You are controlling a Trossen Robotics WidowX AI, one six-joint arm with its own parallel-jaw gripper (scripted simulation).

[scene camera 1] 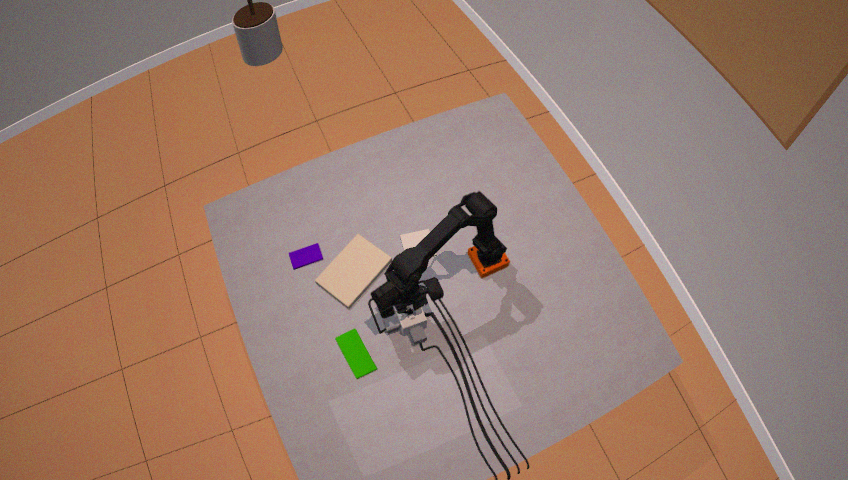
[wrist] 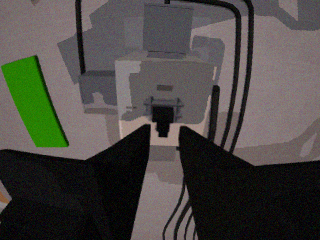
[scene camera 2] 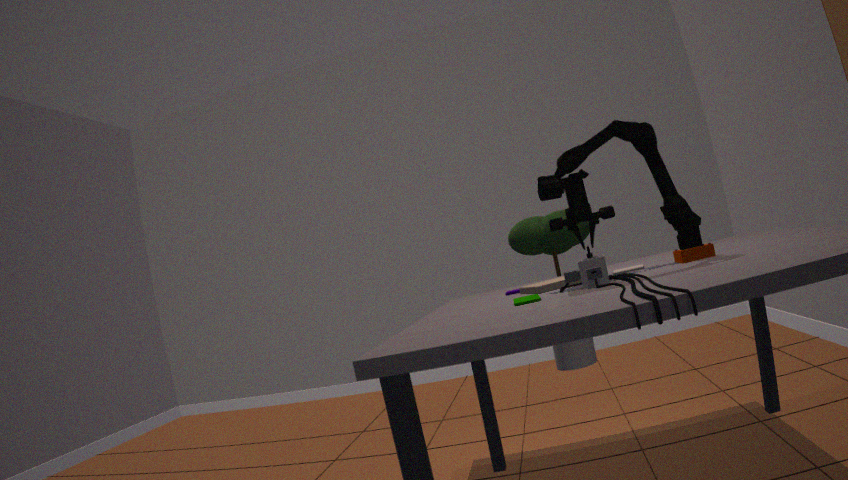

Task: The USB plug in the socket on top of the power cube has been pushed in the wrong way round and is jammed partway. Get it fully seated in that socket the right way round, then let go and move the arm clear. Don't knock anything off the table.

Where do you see a beige board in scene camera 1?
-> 355, 268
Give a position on a light grey power cube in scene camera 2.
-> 584, 264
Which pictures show my gripper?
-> Scene camera 1, the wrist view and scene camera 2: all of them.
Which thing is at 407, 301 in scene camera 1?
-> My gripper.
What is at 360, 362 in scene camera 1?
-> A green block.
